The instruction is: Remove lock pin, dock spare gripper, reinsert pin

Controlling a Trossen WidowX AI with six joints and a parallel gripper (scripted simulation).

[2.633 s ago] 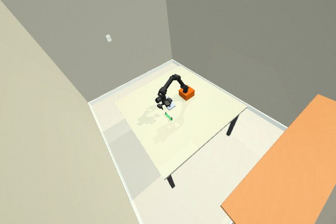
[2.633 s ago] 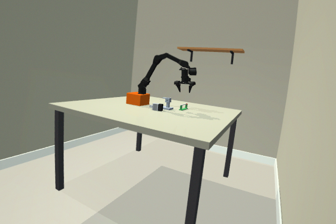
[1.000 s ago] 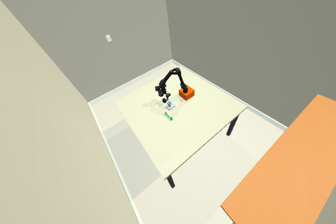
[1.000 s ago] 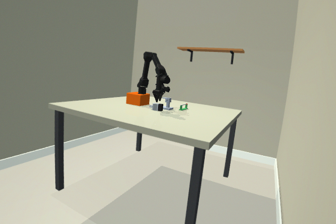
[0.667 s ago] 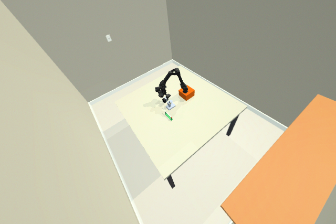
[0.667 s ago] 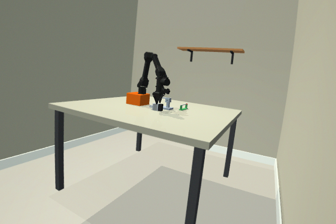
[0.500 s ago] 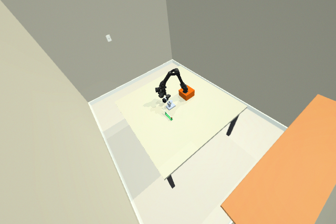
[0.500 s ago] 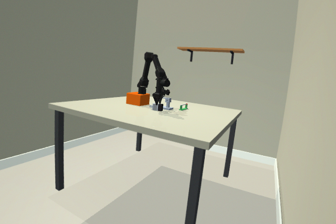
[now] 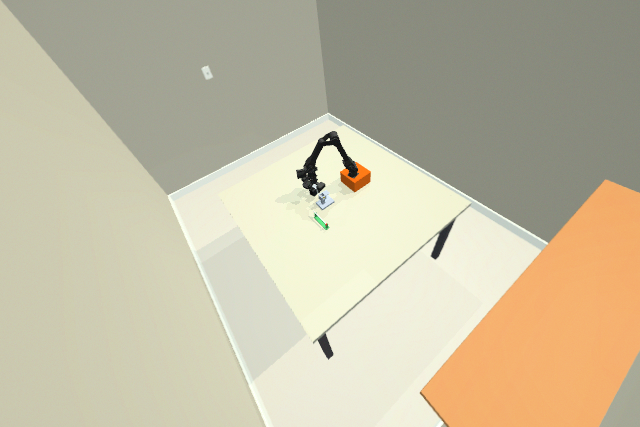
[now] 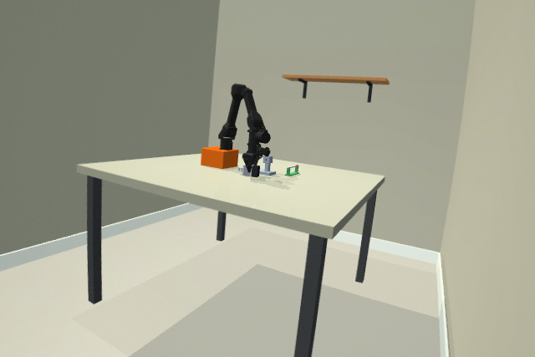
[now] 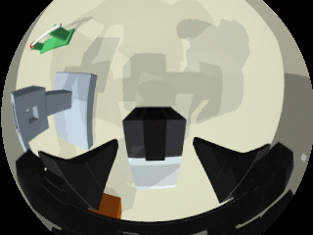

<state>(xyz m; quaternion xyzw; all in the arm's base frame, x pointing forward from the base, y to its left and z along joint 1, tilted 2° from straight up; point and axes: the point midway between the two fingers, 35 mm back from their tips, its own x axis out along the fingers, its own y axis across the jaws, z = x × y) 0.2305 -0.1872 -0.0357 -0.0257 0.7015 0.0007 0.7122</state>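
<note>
The spare gripper lies 20 mm behind my gripper tip. Also, from my gripper tip: grey mount 130 mm to the left, 40 mm ahead, 30 mm above.
</note>
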